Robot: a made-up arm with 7 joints.
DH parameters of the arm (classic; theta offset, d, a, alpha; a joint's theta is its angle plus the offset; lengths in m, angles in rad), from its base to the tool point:
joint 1: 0 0.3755 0 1.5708
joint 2: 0 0.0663 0 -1.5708
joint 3: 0 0.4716 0.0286 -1.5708
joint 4: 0 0.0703 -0.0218 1.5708
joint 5: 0 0.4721 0 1.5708
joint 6: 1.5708 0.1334 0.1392 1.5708
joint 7: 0 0.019 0 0
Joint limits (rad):
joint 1: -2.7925..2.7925
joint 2: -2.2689..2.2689
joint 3: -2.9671..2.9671
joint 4: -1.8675..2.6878
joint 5: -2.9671..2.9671
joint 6: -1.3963..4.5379
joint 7: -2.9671..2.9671
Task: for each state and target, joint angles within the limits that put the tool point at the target. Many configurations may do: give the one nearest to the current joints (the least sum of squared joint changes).
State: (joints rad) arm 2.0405 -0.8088 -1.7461 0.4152 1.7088 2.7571 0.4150
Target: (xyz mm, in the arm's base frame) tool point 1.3 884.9 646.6
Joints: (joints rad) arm 1.9142 -1.2815 -1.6069 0.1385 1.8946 2.0230 0.4150
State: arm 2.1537 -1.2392 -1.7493 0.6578 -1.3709 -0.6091 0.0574
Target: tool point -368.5 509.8 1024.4
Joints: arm 2.7524 -1.1948 -2.3307 1.1765 -1.0622 -1.1492 0.0574
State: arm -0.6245 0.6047 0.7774 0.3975 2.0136 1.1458 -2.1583
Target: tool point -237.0 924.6 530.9
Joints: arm -0.9630 1.4989 1.2111 0.4469 2.2010 1.0983 -2.1583
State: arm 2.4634 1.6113 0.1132 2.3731 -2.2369 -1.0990 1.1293
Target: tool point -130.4 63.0 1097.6
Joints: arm 2.4577 0.7662 0.0571 2.0098 -2.2778 -0.8955 1.1293
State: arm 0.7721 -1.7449 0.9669 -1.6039 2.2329 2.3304 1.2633
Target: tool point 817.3 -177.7 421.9
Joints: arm 0.2411 -1.7616 1.1369 -1.3448 2.2172 2.0176 1.2633
